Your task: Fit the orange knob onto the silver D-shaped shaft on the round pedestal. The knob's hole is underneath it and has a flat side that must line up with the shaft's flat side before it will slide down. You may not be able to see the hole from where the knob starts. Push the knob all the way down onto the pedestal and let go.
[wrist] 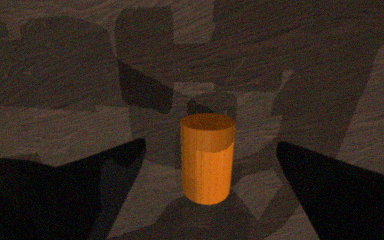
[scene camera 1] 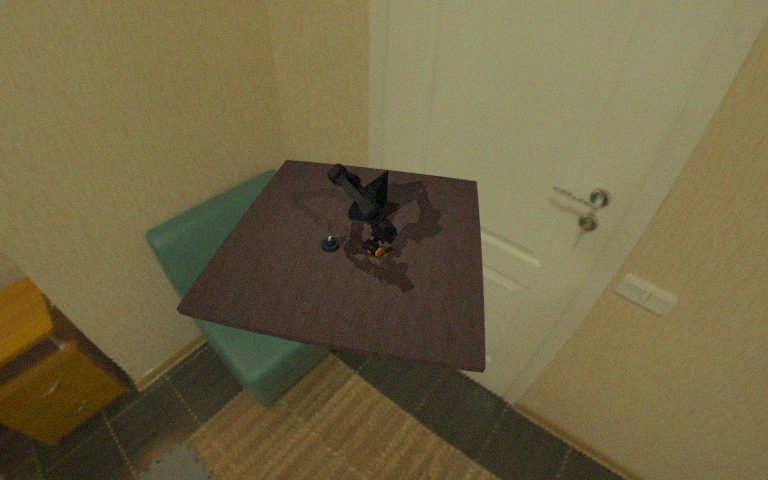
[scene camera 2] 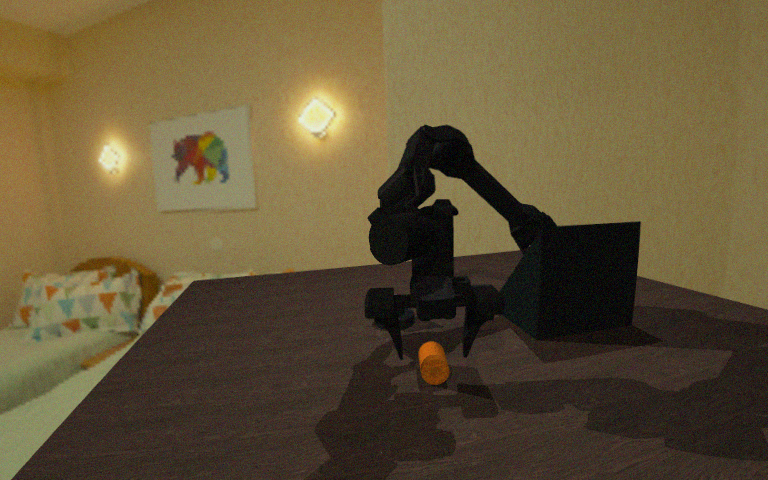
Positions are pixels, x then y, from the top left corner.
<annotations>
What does my gripper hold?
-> Nothing.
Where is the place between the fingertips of my gripper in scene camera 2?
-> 433,357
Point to an orange knob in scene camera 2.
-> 433,363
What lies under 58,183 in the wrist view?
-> My gripper.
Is my gripper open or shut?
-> Open.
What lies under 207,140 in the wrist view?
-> An orange knob.
</annotations>
